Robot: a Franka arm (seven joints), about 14 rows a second.
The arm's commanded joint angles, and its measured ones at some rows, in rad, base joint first. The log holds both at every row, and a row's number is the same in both.
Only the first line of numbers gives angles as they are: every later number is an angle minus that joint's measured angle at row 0.
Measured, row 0:
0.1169, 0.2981, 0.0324, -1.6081, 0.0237, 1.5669, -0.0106
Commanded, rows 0 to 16:
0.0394, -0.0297, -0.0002, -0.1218, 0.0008, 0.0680, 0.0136
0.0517, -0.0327, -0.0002, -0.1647, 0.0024, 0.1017, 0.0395
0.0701, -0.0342, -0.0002, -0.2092, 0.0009, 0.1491, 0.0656
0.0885, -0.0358, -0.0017, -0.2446, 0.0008, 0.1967, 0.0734
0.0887, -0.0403, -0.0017, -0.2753, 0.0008, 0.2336, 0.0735
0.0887, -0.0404, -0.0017, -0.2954, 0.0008, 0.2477, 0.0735
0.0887, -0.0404, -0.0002, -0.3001, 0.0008, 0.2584, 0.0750
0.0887, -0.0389, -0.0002, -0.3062, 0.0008, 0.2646, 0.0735
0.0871, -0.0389, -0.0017, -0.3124, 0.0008, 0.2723, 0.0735
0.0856, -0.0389, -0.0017, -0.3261, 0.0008, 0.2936, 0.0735
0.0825, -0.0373, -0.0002, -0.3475, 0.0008, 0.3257, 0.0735
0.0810, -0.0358, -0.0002, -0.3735, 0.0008, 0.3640, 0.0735
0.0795, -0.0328, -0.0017, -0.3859, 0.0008, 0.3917, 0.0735
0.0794, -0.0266, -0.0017, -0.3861, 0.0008, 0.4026, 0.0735
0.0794, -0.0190, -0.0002, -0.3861, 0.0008, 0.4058, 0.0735
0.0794, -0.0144, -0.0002, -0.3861, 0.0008, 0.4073, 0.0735
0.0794, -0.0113, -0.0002, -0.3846, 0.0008, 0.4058, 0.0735
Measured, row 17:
0.0870, -0.0044, -0.0051, -0.3469, 0.0003, 0.3794, 0.0612
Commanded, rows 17 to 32:
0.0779, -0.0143, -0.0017, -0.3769, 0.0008, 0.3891, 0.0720
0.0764, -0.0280, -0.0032, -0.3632, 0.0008, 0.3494, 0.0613
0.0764, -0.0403, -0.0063, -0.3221, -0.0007, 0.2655, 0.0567
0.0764, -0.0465, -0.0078, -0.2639, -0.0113, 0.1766, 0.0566
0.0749, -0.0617, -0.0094, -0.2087, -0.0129, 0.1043, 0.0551
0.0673, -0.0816, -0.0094, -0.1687, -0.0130, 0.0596, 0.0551
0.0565, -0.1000, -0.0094, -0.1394, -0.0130, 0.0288, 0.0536
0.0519, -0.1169, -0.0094, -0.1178, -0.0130, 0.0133, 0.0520
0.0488, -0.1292, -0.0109, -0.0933, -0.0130, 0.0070, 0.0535
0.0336, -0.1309, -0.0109, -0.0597, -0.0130, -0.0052, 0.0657
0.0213, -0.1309, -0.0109, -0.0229, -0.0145, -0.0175, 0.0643
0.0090, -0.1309, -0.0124, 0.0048, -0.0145, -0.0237, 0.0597
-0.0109, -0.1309, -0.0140, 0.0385, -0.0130, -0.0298, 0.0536
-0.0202, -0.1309, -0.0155, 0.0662, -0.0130, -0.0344, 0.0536
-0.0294, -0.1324, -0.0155, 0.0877, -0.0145, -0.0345, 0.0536
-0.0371, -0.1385, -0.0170, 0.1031, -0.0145, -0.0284, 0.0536
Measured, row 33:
-0.0166, -0.1395, -0.0235, 0.0548, -0.0051, -0.0138, 0.0576
